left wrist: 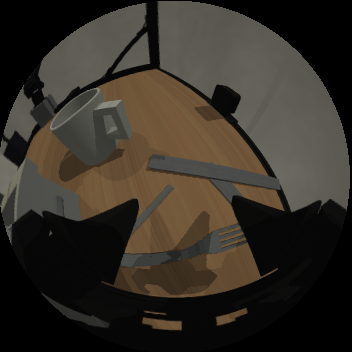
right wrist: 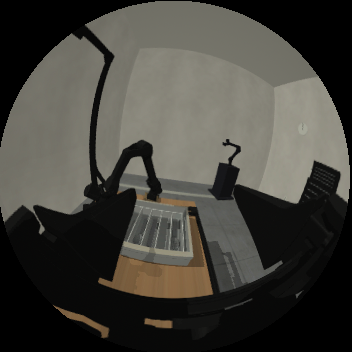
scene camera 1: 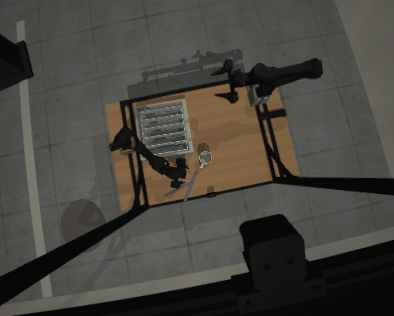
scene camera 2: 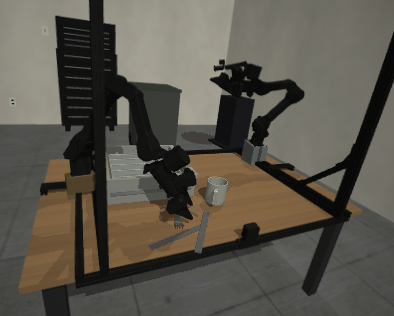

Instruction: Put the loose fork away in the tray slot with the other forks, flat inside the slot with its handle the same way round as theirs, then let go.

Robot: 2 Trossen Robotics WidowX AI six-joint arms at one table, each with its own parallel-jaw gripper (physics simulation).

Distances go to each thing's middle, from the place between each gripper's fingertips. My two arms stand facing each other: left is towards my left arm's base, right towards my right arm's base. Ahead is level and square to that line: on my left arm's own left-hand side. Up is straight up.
Scene:
I see the grey mug (left wrist: 90,127) 28 cm behind my right hand, 14 cm to the left of it and 38 cm below it. From my right hand the other things lie so: grey cutlery tray (scene camera 2: 120,165) 32 cm to the left, 40 cm below.
Right now my left hand is 50 mm short of the grey mug, 140 mm to the left of it and 20 mm below it. Also, from my left hand: grey cutlery tray: 330 mm ahead, 40 mm to the left, 10 mm above.

